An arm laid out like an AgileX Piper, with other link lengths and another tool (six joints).
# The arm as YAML. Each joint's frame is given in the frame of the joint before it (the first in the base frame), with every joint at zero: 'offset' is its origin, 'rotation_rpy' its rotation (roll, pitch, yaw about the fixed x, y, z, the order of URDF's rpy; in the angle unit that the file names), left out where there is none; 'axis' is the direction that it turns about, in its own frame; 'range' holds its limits. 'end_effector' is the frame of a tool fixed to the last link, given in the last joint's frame.
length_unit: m
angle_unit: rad
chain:
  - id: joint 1
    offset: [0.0, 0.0, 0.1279]
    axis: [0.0, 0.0, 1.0]
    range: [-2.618, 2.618]
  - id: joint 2
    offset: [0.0, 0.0, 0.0]
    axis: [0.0, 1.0, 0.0]
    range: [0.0, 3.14]
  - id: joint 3
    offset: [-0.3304, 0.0, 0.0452]
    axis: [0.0, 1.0, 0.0]
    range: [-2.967, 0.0]
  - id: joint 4
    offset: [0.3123, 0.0, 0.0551]
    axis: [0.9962, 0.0, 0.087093]
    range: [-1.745, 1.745]
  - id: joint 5
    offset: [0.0, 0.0, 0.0]
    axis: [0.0, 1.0, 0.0]
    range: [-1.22, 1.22]
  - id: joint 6
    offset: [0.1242, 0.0, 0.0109]
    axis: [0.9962, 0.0, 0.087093]
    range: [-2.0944, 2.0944]
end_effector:
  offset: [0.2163, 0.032, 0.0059]
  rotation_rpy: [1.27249, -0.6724, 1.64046]
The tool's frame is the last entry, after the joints.
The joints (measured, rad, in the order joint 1, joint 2, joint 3, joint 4, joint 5, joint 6), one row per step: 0.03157 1.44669 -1.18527 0.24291 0.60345 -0.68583; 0.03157 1.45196 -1.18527 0.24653 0.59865 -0.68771; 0.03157 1.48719 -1.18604 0.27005 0.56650 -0.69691; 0.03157 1.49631 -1.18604 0.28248 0.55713 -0.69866; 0.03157 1.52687 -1.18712 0.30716 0.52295 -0.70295; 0.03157 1.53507 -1.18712 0.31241 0.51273 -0.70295; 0.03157 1.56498 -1.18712 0.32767 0.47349 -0.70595; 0.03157 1.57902 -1.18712 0.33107 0.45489 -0.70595; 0.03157 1.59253 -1.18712 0.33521 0.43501 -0.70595; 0.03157 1.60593 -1.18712 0.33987 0.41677 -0.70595; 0.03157 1.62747 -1.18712 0.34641 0.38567 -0.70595; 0.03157 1.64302 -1.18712 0.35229 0.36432 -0.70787
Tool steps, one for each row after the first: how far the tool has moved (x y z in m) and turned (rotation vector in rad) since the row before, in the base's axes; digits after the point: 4 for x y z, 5 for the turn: 0.0015 0.0004 -0.0016 0.00200 0.00042 -0.00049; 0.0104 0.0026 -0.0107 0.01481 0.00255 -0.00635; 0.0029 0.0018 -0.0023 0.01033 0.00018 -0.00399; 0.0106 0.0021 -0.0078 0.01868 -0.00328 -0.01255; 0.0030 0.0002 -0.0022 0.00433 -0.00140 -0.00435; 0.0111 -0.0006 -0.0080 0.00939 -0.00749 -0.01402; 0.0051 -0.0010 -0.0041 0.00160 -0.00351 -0.00675; 0.0054 -0.0011 -0.0035 0.00211 -0.00521 -0.00746; 0.0049 -0.0009 -0.0038 0.00261 -0.00373 -0.00721; 0.0081 -0.0019 -0.0059 0.00289 -0.00766 -0.01205; 0.0054 -0.0013 -0.0046 0.00163 -0.00470 -0.00766
